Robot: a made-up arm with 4 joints.
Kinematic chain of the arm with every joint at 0, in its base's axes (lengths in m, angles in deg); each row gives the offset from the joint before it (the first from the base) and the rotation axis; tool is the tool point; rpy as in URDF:
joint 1: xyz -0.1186 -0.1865 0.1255 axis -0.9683 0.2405 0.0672
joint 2: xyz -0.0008 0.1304 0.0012 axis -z
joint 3: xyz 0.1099 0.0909 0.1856 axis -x
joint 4: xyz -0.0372 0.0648 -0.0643 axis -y
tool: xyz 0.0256 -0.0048 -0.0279 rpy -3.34 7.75 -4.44
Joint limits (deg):
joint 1: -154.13..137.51
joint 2: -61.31..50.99
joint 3: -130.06..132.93
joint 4: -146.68..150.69
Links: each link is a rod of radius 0.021 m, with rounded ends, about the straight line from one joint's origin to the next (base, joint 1, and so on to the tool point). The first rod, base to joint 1, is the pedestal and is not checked.
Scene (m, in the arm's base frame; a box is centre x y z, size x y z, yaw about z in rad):
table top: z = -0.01
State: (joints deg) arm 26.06 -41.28 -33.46 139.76
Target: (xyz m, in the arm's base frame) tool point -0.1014 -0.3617 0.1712
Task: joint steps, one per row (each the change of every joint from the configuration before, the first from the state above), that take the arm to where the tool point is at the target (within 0.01 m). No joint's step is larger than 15 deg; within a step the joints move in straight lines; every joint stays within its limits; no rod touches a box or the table.
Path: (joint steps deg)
1: -12.54 9.23 14.58 -7.54
2: -12.53 9.22 14.58 -7.54
3: -12.54 9.23 14.59 -7.54
4: -12.54 9.23 14.58 -7.54
5: -12.54 9.23 14.58 -7.54
6: -12.53 9.22 14.58 -7.54
7: -12.54 9.23 14.59 -7.53
8: -12.54 9.23 14.58 -7.54
9: -12.53 9.22 14.58 -7.54
10: -12.54 9.23 14.58 -7.54

